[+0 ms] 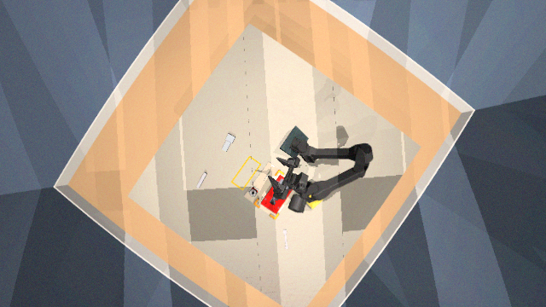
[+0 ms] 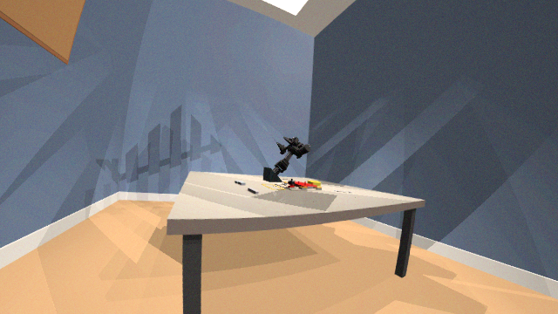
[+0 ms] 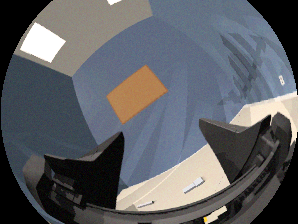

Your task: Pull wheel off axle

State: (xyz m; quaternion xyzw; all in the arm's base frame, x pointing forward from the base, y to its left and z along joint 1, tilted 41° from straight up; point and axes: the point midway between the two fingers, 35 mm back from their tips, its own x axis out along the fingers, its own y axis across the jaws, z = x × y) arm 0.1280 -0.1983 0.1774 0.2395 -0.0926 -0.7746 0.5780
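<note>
My gripper tip is now 20 cm short of the grey wheel, 2 cm to the left of it and 28 cm above it. The rest, counted from my gripper tip: yellow block 7 cm ahead, 31 cm to the left, 31 cm below.
</note>
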